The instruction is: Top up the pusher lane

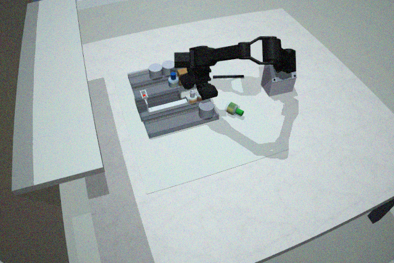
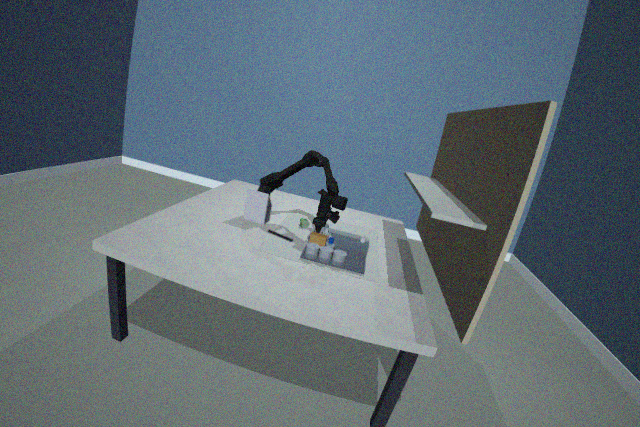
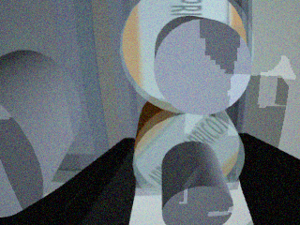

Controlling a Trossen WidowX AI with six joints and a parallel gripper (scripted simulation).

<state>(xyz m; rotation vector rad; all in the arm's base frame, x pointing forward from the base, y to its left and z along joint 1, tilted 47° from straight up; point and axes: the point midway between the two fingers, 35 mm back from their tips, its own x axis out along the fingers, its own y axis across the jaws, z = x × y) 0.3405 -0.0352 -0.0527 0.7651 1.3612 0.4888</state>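
My gripper tip is now 130 mm to the left of the tan box and 10 mm below it. Also, from my gripper tip: grey shelf unit: 140 mm ahead, 40 mm to the right, 10 mm below; then red mark: 220 mm ahead, 60 mm to the right, 40 mm above; then black bar: 180 mm behind, 80 mm to the right, 20 mm below.
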